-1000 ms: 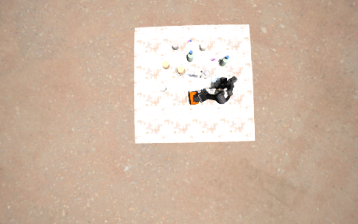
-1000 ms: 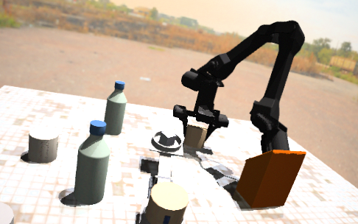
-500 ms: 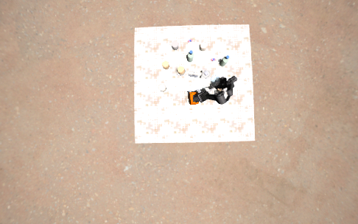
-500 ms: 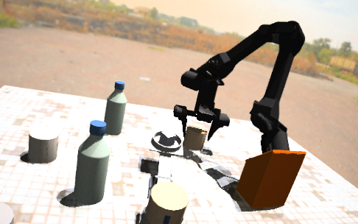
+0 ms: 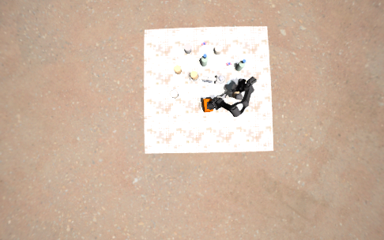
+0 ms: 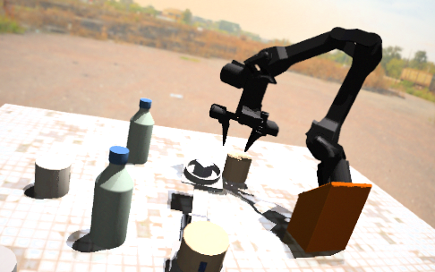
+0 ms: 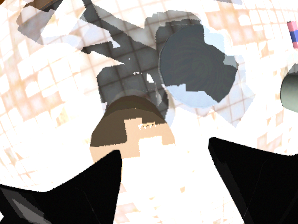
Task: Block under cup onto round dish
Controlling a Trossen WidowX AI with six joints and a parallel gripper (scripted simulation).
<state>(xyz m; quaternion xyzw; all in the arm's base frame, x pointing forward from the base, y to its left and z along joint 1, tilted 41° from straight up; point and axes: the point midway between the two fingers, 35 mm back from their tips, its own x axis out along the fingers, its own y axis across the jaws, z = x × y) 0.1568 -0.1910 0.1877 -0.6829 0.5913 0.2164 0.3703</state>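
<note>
My gripper tip is now 28 cm to the right of the balance beam, 13 cm short of it and 5 cm above it.
</note>
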